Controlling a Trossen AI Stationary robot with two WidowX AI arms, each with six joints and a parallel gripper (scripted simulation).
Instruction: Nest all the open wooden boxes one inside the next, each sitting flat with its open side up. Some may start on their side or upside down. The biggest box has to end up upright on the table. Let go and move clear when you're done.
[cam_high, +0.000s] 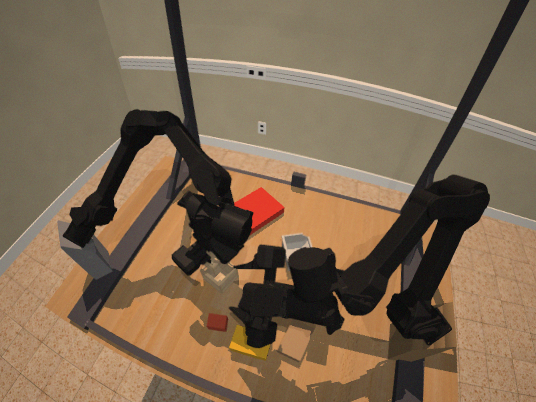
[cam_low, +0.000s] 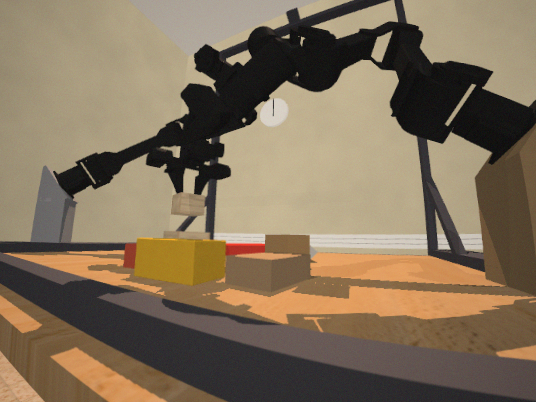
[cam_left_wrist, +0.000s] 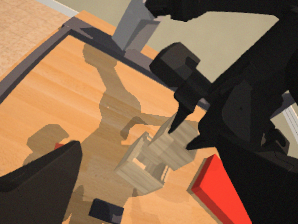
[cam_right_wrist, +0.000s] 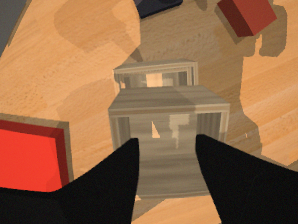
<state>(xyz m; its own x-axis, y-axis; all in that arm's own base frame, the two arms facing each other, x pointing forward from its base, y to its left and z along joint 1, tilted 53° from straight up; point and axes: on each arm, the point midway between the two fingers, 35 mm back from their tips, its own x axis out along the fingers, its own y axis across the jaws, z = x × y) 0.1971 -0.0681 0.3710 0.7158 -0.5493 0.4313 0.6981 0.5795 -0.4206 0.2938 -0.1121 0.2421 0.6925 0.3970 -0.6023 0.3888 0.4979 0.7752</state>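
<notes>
Right now the small wooden box is 50 mm below my right hand. The rest, counted from my right hand: small red block (140 mm ahead, 40 mm to the left, 140 mm below); small dark block (50 mm ahead, 90 mm to the left, 150 mm below); grey-white open box (140 mm behind, 210 mm to the left, 130 mm below).
</notes>
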